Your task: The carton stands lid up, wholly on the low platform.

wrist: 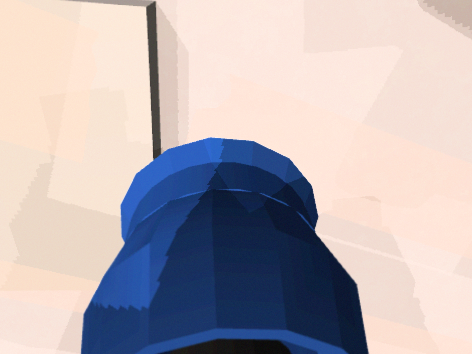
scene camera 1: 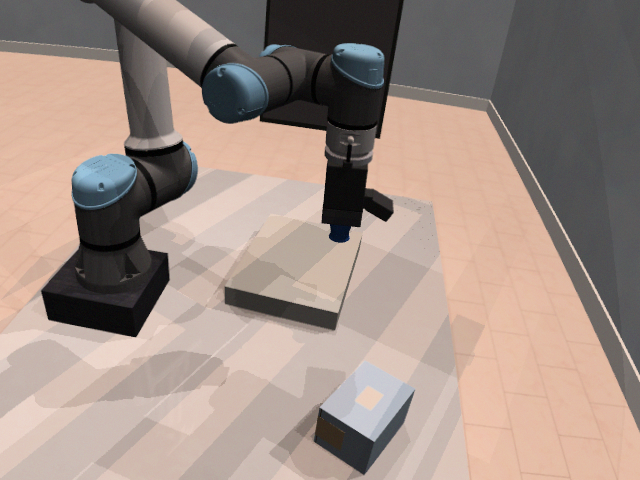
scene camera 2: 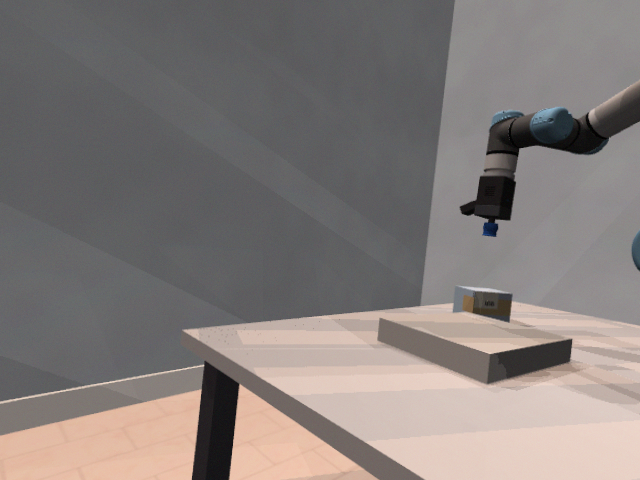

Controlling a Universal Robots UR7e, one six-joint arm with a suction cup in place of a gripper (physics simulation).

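Seen in the pictures: hand, tool point: (wrist: 220, 227) (scene camera 1: 339, 236) (scene camera 2: 489, 235); arm's base, link origin: (scene camera 1: 114, 270).
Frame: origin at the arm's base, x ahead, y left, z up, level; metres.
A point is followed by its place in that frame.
Note:
The carton (scene camera 1: 388, 384) {x 0.526, y -0.259, z 0.015 m} (scene camera 2: 460, 299) {x 0.542, y -0.245, z -0.023 m} rests on the table, apart from the platform. Its upward face is pale blue with a cream square; a brown patch shows on one side in scene camera 1, and a brown band with a printed label faces scene camera 2. I cannot tell which face is the lid. The low platform (scene camera 1: 289, 263) {x 0.354, y 0.113, z -0.026 m} (scene camera 2: 434, 343) {x 0.397, y 0.301, z -0.040 m} (wrist: 110, 115) {x 0.394, y 0.002, z -0.026 m} lies flat with nothing on it. My gripper (scene camera 1: 339, 239) (scene camera 2: 490, 235) (wrist: 220, 155), a blue suction cup, is open and holds nothing. It hangs pointing down, well above table height, near the platform's edge in the wrist view.
The table (scene camera 1: 258, 392) {x 0.315, y -0.217, z -0.074 m} (scene camera 2: 330, 387) {x 0.440, y 0.546, z -0.074 m} carries the carton, the platform and the arm's black base block (scene camera 1: 90, 317) {x -0.023, y -0.097, z -0.043 m}. The table's right edge in scene camera 1 runs close beside the carton. A dark panel (scene camera 1: 310, 25) stands behind the arm, and grey walls rise beyond the table.

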